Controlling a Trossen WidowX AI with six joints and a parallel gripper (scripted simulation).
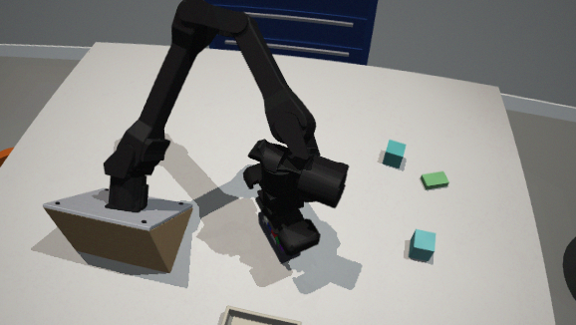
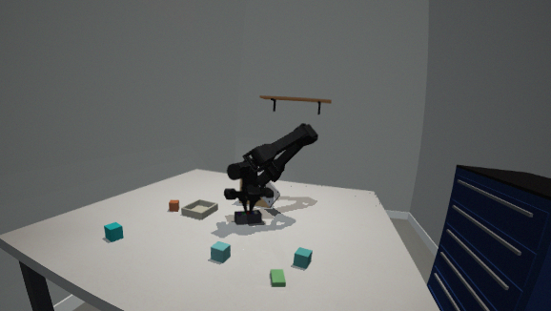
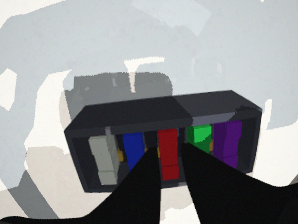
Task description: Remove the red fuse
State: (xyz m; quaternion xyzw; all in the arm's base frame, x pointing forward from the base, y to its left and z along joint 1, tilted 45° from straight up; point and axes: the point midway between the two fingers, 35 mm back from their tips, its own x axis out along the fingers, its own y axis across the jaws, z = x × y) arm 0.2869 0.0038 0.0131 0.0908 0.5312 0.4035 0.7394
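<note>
My gripper tip is now 1 cm above the red fuse. From my gripper tip the other things lie so: orange cube: 33 cm to the right, 2 cm below; then green block: 34 cm ahead, 16 cm to the left, 3 cm below; then grey tray: 22 cm to the right, 3 cm below, 2 cm behind.
</note>
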